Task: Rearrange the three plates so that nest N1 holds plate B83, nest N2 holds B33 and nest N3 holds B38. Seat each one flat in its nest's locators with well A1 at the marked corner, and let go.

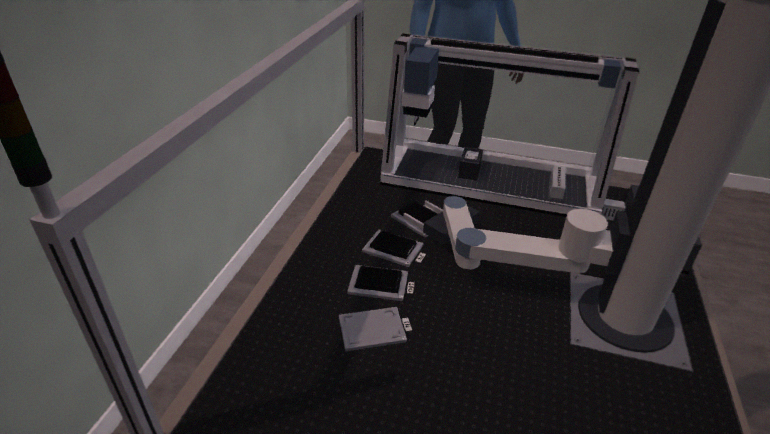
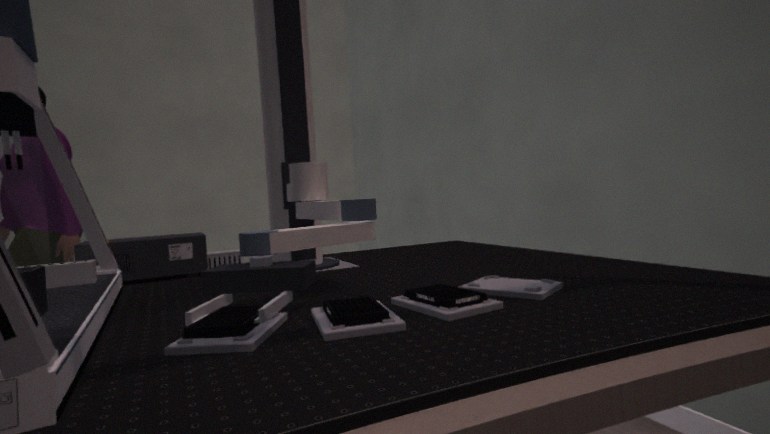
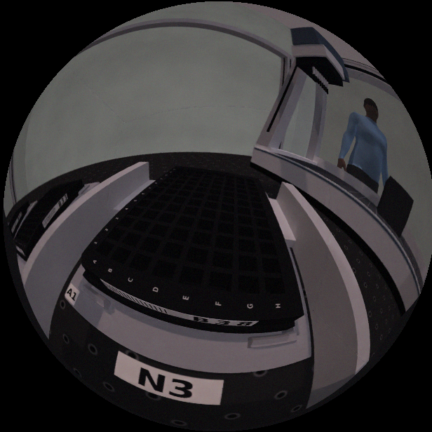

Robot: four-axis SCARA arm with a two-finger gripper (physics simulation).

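Pixels of known places: gripper, fingertip midpoint: [image 1: 415, 209] [image 2: 224, 317]; arm's base, origin of the base link: [image 1: 623, 319].
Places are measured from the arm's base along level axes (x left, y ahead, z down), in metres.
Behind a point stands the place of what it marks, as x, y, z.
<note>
My gripper [image 1: 415, 208] @(-0.282, 0.676, -0.046) [image 2: 224, 315] @(-0.282, 0.676, -0.046) [image 3: 210, 180] is shut on dark plate B38 [image 1: 418, 211] @(-0.278, 0.662, -0.043) [image 2: 215, 324] @(-0.297, 0.693, -0.043) [image 3: 200, 235], held level and low within nest N3 [image 1: 400, 219] @(-0.238, 0.716, -0.025) [image 2: 212, 345] @(-0.305, 0.728, -0.024) [image 3: 215, 355]. The plate's A corner is at the nest's A1 mark [image 3: 71, 294]. Whether it rests fully down is hard to tell. A dark plate [image 1: 396, 243] @(-0.090, 0.691, -0.037) [image 2: 355, 311] @(-0.101, 0.737, -0.039) sits in neighbouring nest N2 [image 1: 385, 257] @(-0.030, 0.710, -0.023) [image 2: 363, 329] @(-0.107, 0.782, -0.023). Another plate [image 1: 377, 278] @(0.083, 0.703, -0.035) [image 2: 444, 295] @(0.065, 0.727, -0.039) sits in the third nest [image 1: 375, 294] @(0.138, 0.692, -0.025) [image 2: 447, 311] @(0.039, 0.777, -0.025). The fourth nest [image 1: 372, 327] @(0.260, 0.664, -0.024) [image 2: 512, 285] @(0.251, 0.678, -0.025) is empty. Those two plates' codes and the outer nests' tags are unreadable.
A gantry frame [image 1: 512, 58] @(-0.623, 0.444, -0.495) stands close behind N3, with a dark block [image 1: 470, 168] @(-0.515, 0.523, -0.109) and a white block [image 1: 558, 183] @(-0.513, 0.207, -0.107) on its deck. The arm's column [image 1: 679, 161] @(0.061, 0.044, -0.537) stands at the right. A grey box [image 2: 156, 256] @(-0.375, -0.035, -0.081) stands beyond the gantry. A person [image 1: 463, 21] stands behind it.
</note>
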